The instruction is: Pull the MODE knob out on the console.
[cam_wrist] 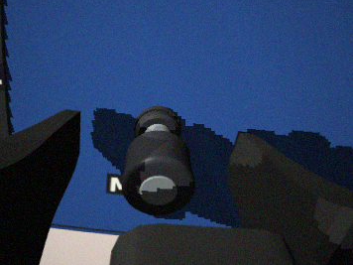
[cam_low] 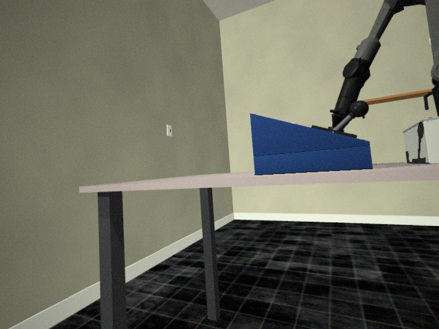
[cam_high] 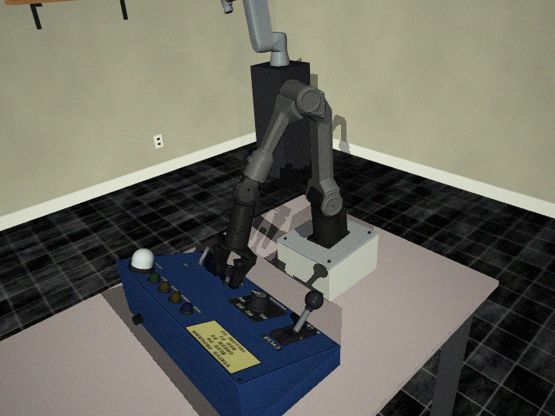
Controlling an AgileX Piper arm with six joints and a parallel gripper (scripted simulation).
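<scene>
My hand is 1 cm below the mode knob. The rest, counted from my hand: program dial: 1 cm ahead, 11 cm to the left; toggle switch: 1 cm behind, 12 cm to the right; blue console: 3 cm ahead, 6 cm to the left, 2 cm below.
</scene>
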